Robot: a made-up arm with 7 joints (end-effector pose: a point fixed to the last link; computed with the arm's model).
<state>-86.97 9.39 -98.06 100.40 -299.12 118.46 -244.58</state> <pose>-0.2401 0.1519 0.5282 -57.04 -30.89 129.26</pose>
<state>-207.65 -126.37 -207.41 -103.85 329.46 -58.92 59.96</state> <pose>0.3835 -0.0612 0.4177 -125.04 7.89 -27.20</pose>
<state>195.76 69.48 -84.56 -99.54 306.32 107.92 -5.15</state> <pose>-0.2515 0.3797 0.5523 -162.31 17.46 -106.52</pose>
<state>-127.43 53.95 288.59 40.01 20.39 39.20 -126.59</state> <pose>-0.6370 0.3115 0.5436 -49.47 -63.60 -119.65</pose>
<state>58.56 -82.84 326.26 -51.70 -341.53 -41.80 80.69</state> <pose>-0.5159 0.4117 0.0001 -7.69 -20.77 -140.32</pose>
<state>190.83 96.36 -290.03 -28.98 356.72 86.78 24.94</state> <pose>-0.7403 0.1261 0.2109 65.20 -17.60 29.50</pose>
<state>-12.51 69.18 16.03 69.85 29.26 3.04 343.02</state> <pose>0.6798 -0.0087 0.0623 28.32 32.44 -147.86</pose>
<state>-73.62 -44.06 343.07 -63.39 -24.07 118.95 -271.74</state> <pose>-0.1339 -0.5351 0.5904 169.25 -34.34 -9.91</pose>
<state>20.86 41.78 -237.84 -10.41 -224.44 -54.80 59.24</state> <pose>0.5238 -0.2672 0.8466 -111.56 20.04 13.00</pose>
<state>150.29 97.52 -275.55 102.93 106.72 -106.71 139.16</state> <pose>-0.3516 0.1106 0.0897 32.20 2.08 -117.07</pose>
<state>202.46 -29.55 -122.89 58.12 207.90 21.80 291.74</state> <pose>0.3692 -0.4755 0.7593 162.59 -63.06 149.01</pose>
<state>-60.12 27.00 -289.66 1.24 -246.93 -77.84 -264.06</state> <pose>0.2594 0.3872 0.8786 -74.63 6.26 148.13</pose>
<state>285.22 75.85 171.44 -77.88 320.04 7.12 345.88</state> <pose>0.0993 0.5906 -0.0529 28.85 -14.25 15.67</pose>
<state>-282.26 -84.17 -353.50 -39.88 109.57 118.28 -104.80</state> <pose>-0.2471 0.5279 0.1199 85.01 -32.86 138.31</pose>
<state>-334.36 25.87 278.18 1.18 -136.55 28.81 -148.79</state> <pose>0.2760 -0.1880 1.0649 -163.51 1.72 -21.78</pose>
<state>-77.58 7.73 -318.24 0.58 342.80 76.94 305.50</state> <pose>0.1348 0.2070 1.0022 -96.97 38.34 139.15</pose>
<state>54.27 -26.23 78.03 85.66 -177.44 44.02 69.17</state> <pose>-0.4478 -0.1310 0.7839 -153.81 -33.98 -21.17</pose>
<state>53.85 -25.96 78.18 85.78 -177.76 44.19 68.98</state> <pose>-0.4464 -0.1354 0.7833 -153.89 -34.15 -20.66</pose>
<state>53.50 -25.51 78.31 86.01 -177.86 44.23 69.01</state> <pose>-0.4439 -0.1415 0.7826 -153.38 -33.94 -20.64</pose>
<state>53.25 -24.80 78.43 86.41 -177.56 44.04 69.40</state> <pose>-0.4398 -0.1503 0.7813 -151.89 -33.09 -21.41</pose>
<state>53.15 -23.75 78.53 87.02 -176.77 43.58 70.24</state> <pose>-0.4338 -0.1624 0.7791 -149.30 -31.39 -23.10</pose>
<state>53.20 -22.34 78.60 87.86 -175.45 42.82 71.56</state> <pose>-0.4257 -0.1779 0.7756 -145.69 -28.65 -25.58</pose>
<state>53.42 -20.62 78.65 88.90 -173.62 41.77 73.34</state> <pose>-0.4161 -0.1959 0.7702 -141.38 -24.79 -28.59</pose>
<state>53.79 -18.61 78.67 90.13 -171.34 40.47 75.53</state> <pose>-0.4054 -0.2160 0.7623 -136.70 -19.79 -31.78</pose>
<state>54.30 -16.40 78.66 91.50 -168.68 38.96 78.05</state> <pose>-0.3944 -0.2370 0.7516 -132.00 -13.74 -34.86</pose>
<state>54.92 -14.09 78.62 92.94 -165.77 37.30 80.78</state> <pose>-0.3838 -0.2576 0.7383 -127.52 -6.91 -37.57</pose>
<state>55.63 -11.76 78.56 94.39 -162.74 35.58 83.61</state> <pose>-0.3743 -0.2767 0.7228 -123.40 0.40 -39.82</pose>
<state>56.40 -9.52 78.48 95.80 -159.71 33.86 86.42</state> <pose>-0.3664 -0.2933 0.7058 -119.67 7.81 -41.55</pose>
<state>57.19 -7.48 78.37 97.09 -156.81 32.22 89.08</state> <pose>-0.3604 -0.3068 0.6888 -116.36 14.93 -42.76</pose>
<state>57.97 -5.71 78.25 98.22 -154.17 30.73 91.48</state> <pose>-0.3563 -0.3170 0.6728 -113.48 21.40 -43.53</pose>
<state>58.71 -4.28 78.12 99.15 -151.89 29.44 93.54</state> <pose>-0.3539 -0.3239 0.6589 -111.03 26.93 -43.94</pose>
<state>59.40 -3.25 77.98 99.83 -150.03 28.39 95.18</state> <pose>-0.3530 -0.3279 0.6481 -109.09 31.29 -44.16</pose>
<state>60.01 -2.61 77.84 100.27 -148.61 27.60 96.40</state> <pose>-0.3534 -0.3294 0.6407 -107.70 34.47 -44.31</pose>
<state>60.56 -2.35 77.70 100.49 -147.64 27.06 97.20</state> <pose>-0.3548 -0.3288 0.6366 -106.88 36.44 -44.52</pose>
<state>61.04 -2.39 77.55 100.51 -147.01 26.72 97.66</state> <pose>-0.3568 -0.3268 0.6354 -106.56 37.48 -44.83</pose>
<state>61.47 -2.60 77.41 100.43 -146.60 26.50 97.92</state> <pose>-0.3591 -0.3240 0.6358 -106.53 37.94 -45.20</pose>
